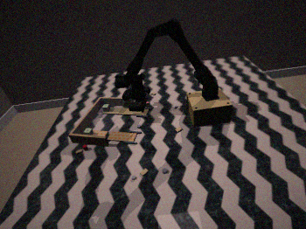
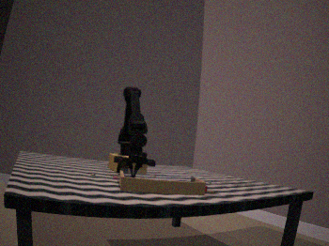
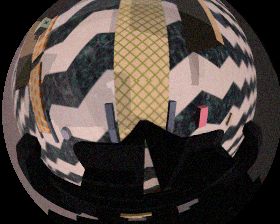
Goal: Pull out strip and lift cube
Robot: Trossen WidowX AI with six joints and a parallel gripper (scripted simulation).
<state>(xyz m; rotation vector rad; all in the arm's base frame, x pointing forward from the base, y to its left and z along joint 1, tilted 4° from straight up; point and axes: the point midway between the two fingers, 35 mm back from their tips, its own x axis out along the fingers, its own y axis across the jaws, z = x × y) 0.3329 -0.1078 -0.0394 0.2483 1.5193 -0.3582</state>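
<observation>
Right now the pink block is 8 cm to the right of my gripper tip and 3 cm behind it. The rest, counted from my gripper tip: red piece (28 cm ahead, 20 cm to the left, 1 cm above).
</observation>
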